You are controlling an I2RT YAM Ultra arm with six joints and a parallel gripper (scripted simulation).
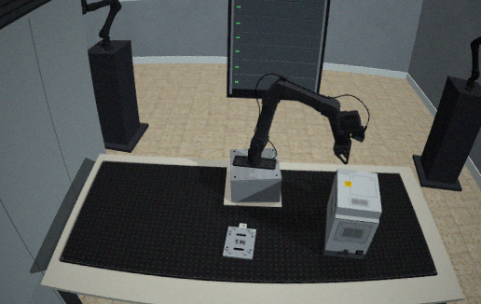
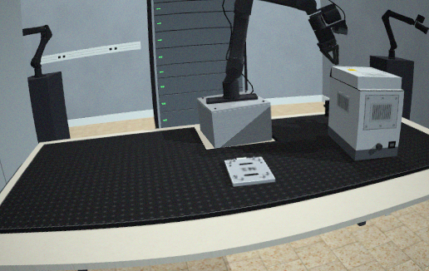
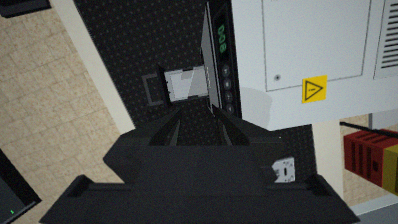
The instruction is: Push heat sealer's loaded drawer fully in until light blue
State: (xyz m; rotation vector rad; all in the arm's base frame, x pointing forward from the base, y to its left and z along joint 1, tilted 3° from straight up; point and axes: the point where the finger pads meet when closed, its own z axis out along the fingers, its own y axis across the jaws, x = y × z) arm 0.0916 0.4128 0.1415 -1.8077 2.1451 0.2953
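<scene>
My gripper is now 3 cm past the dark drawer, 5 cm to the right of it and 22 cm above it.
</scene>
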